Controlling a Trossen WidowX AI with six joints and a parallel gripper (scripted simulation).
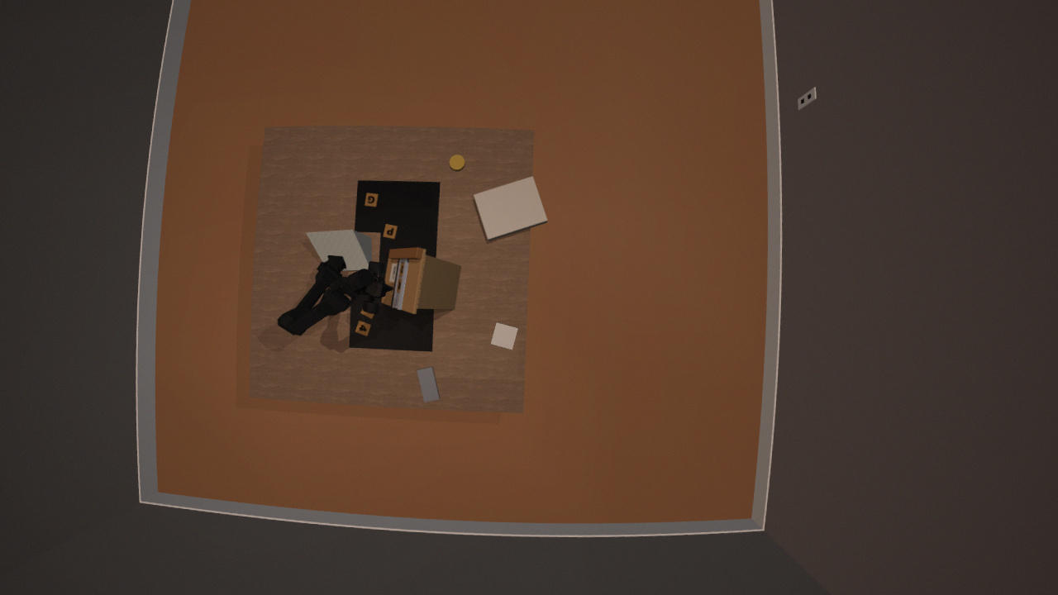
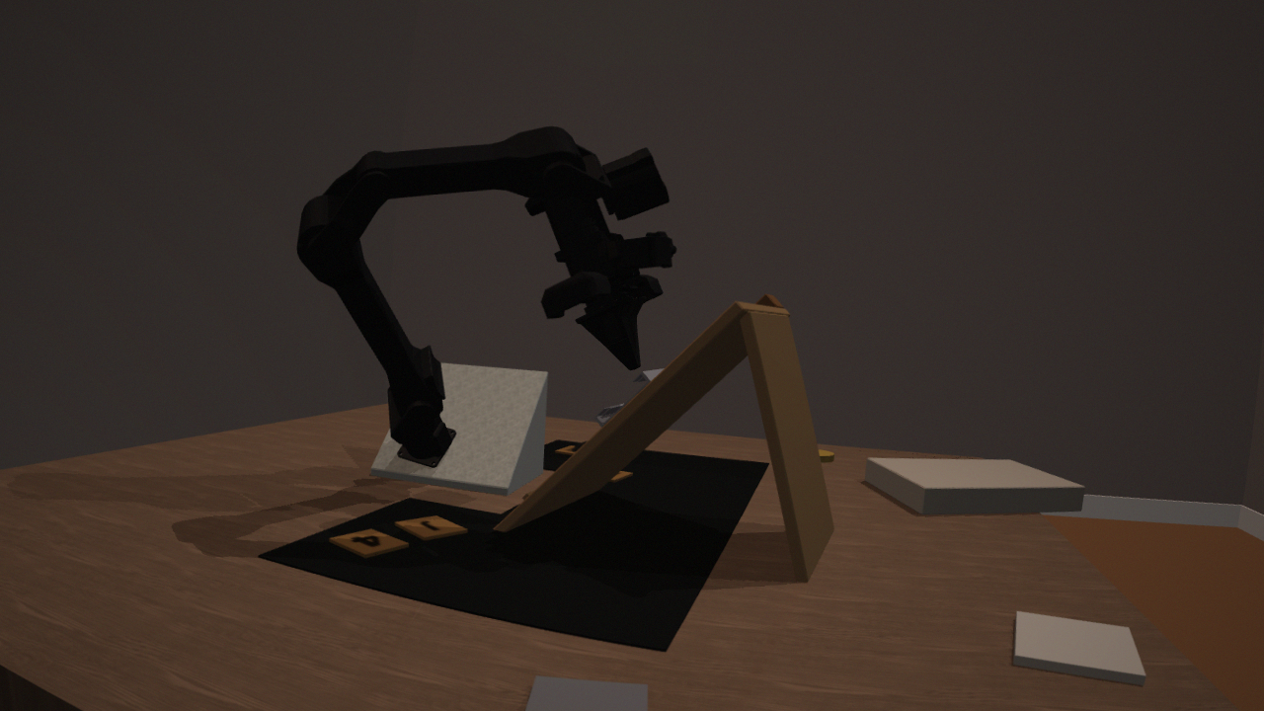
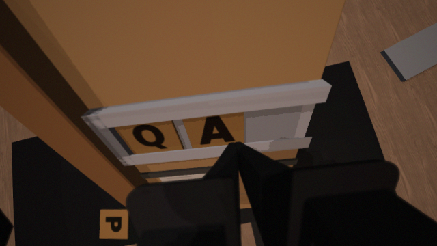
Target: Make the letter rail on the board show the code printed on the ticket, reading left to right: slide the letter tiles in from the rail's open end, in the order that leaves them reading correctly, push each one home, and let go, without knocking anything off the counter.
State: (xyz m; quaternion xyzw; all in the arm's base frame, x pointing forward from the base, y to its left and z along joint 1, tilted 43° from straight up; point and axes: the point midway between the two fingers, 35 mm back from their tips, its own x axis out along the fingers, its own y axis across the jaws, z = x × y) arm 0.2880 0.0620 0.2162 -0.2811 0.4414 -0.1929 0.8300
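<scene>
The j tile lies 180 mm below my gripper tip, 180 mm behind it and 110 mm to the right of it. The rest, counted from my gripper tip: black mat (180 mm below, 120 mm to the left, 120 mm behind); q tile (80 mm to the left, 30 mm below, 20 mm ahead); white ticket (110 mm below, 70 mm to the left, 50 mm behind).
</scene>
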